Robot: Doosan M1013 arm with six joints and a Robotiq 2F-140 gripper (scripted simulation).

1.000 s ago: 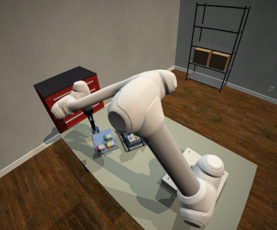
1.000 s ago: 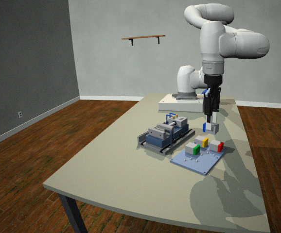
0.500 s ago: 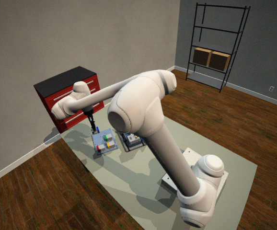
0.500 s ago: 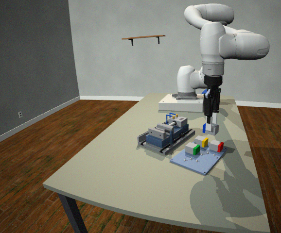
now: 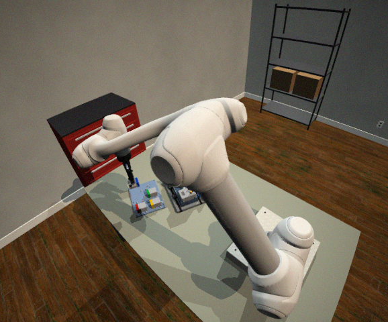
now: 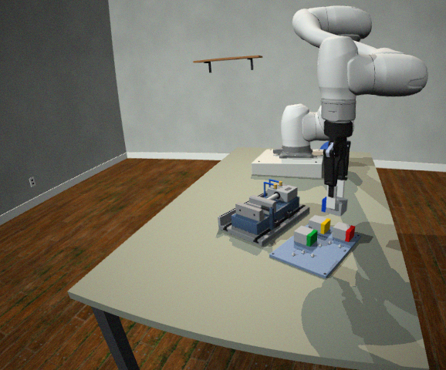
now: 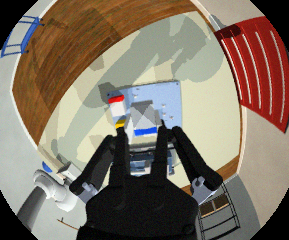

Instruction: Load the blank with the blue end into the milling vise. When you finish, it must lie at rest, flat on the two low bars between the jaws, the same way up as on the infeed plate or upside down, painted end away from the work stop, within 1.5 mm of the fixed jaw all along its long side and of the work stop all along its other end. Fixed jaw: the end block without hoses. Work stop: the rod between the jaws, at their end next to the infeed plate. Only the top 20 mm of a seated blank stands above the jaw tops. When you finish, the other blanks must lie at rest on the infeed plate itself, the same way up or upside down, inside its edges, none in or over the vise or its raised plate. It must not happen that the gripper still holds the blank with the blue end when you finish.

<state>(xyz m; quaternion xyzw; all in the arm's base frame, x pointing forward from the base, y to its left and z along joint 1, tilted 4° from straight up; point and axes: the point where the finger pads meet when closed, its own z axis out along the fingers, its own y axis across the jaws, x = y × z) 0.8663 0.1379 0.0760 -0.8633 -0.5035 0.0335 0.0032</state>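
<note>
The blue-ended blank lies 30 mm below my hand. From my hand the other things lie so: green-ended blank 40 mm behind, 80 mm to the right, 160 mm below; then infeed plate 20 mm behind, 40 mm to the right, 190 mm below; then red-ended blank 80 mm behind, 50 mm to the left, 160 mm below.
</note>
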